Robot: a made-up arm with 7 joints.
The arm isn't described. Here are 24 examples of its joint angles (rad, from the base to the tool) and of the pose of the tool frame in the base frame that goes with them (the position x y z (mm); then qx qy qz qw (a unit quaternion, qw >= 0)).
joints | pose
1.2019 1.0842 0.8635 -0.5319 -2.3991 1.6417 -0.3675 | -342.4 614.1 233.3 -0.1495 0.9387 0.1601 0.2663
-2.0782 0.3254 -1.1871 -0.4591 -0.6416 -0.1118 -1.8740 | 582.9 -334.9 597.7 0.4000 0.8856 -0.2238 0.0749
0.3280 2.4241 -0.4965 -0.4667 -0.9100 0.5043 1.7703 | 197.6 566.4 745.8 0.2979 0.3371 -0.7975 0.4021
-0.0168 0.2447 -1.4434 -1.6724 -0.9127 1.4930 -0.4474 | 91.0 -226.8 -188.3 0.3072 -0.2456 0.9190 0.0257
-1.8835 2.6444 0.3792 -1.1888 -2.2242 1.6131 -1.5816 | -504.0 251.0 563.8 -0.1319 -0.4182 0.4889 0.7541
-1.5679 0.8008 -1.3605 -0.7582 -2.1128 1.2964 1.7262 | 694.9 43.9 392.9 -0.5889 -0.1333 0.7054 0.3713
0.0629 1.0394 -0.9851 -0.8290 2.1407 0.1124 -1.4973 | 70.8 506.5 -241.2 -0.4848 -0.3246 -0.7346 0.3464
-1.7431 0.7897 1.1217 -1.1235 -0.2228 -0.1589 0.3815 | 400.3 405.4 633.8 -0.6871 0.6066 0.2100 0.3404
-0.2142 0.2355 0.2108 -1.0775 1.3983 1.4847 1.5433 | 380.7 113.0 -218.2 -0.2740 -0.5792 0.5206 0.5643
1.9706 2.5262 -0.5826 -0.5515 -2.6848 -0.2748 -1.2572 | 207.9 704.9 351.4 -0.0911 0.1478 -0.7692 0.6149
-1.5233 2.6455 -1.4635 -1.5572 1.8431 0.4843 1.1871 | -29.4 556.8 503.2 0.3163 -0.9225 -0.1598 0.1533
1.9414 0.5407 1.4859 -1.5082 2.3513 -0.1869 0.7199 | -414.7 345.3 545.7 0.7011 -0.6503 -0.2919 0.0185
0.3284 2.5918 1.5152 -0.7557 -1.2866 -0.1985 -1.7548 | 219.3 167.9 923.8 0.0654 0.8695 0.0915 0.4809
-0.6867 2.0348 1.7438 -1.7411 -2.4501 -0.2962 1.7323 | -275.5 271.4 646.8 0.8864 0.2445 -0.3597 0.1586
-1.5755 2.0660 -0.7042 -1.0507 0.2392 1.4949 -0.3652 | 75.0 556.2 723.3 0.1991 -0.2512 -0.5745 0.7532
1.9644 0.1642 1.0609 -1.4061 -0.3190 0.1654 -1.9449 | -547.1 169.2 424.0 -0.8504 0.4414 -0.0971 0.2695
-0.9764 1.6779 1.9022 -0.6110 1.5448 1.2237 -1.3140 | 11.1 729.6 511.2 -0.5233 0.4914 0.5752 0.3922
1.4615 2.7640 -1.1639 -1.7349 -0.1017 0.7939 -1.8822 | 67.7 551.8 342.3 0.4829 -0.5107 -0.4922 0.5135
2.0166 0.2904 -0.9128 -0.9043 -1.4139 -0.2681 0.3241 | -630.2 -297.7 314.0 -0.8898 -0.4266 -0.1617 0.0130
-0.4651 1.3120 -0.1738 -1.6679 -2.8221 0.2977 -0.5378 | 444.3 308.7 243.0 0.2720 0.9378 0.0035 0.2158
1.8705 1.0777 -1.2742 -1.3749 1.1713 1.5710 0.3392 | -619.9 84.8 478.5 -0.5360 0.3370 0.5668 0.5271
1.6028 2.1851 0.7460 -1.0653 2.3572 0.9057 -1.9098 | 308.2 618.2 264.2 -0.6736 -0.0513 -0.7248 0.1357
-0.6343 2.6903 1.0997 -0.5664 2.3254 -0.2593 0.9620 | -276.7 229.1 938.4 -0.0492 0.4735 -0.0219 0.8791
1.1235 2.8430 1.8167 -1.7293 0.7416 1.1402 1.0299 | 443.8 -63.9 586.3 0.0789 0.5515 0.8299 0.0286
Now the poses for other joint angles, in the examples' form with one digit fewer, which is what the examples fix.
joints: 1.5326 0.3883 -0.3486 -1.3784 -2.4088 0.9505 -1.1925
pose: -487 -17 -65 0.390 -0.841 0.233 0.293
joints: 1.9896 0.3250 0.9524 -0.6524 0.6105 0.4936 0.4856
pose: -704 27 540 0.361 0.029 -0.003 0.932
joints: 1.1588 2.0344 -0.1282 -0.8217 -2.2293 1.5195 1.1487
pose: 120 654 323 -0.010 -0.707 0.647 0.285
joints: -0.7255 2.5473 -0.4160 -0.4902 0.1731 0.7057 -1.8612
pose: -131 479 882 -0.326 0.414 -0.240 0.816
